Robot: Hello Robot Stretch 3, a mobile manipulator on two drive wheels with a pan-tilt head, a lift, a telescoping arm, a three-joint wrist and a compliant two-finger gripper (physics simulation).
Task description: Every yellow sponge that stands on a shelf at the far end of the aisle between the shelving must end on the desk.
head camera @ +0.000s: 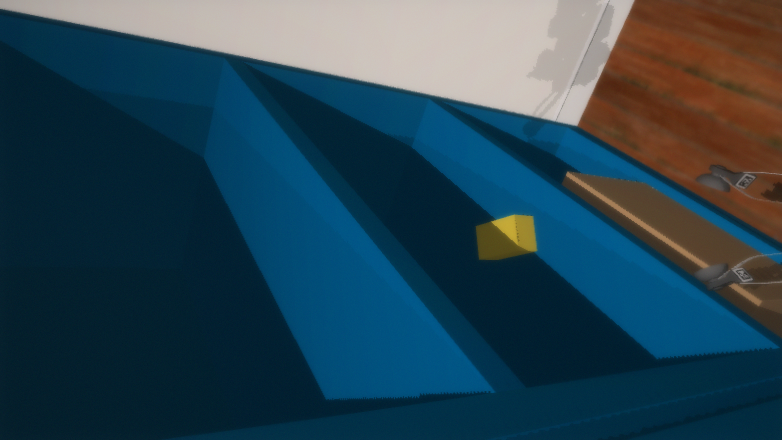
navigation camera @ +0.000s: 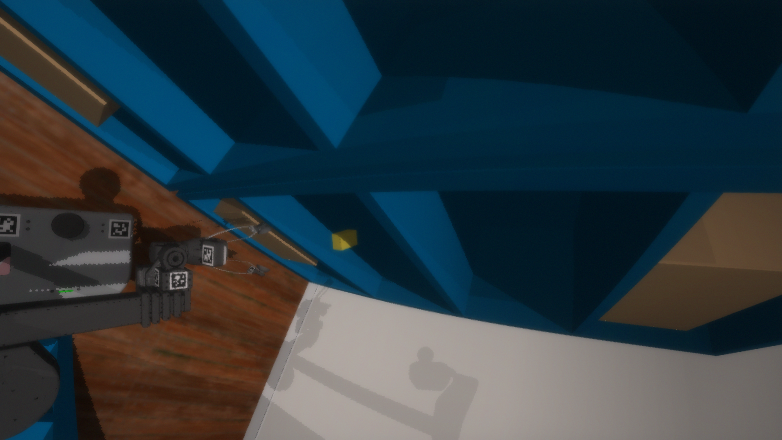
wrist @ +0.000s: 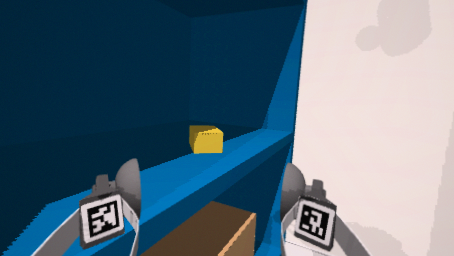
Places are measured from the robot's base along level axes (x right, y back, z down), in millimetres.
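Pixels of known places: gripper, fingertip midpoint: (head camera: 697,227) (navigation camera: 269,249) (wrist: 212,180); robot's base, origin of the base link: (navigation camera: 69,224).
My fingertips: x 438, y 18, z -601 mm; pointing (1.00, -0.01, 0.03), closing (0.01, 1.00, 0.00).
Observation:
For each thing: its top centre in the pictures, then the offset to it from my fingertips. "*": a spot on its surface instead. Level surfaces: height alone.
- yellow sponge, middle of its top: (head camera: 496,237) (wrist: 205,128) (navigation camera: 349,239) dx +376, dy -26, dz +22 mm
- blue shelf board, its level: dz +67 mm
- more box, surface spot: (navigation camera: 54,65) * dx -505, dy -406, dz +255 mm
A yellow sponge (head camera: 505,238) (navigation camera: 344,239) (wrist: 207,142) stands on a blue shelf board (head camera: 601,273) (wrist: 175,182), part of it in shadow. My gripper (head camera: 712,225) (navigation camera: 260,249) (wrist: 212,180) is open, with no thing between its fingers. It is outside the shelving, on the aisle side, and points toward the shelf. In the wrist view the sponge shows beyond the fingertips, above and between them, with a gap to them. The desk does not show in these views.
A brown box (head camera: 672,218) (navigation camera: 284,249) (wrist: 210,230) lies on the shelf below the sponge. Another brown box (navigation camera: 710,284) is at the right, and one more box (navigation camera: 54,65) at the upper left. A white wall (head camera: 328,43) (navigation camera: 546,383) (wrist: 340,125) stands beside the shelving's end.

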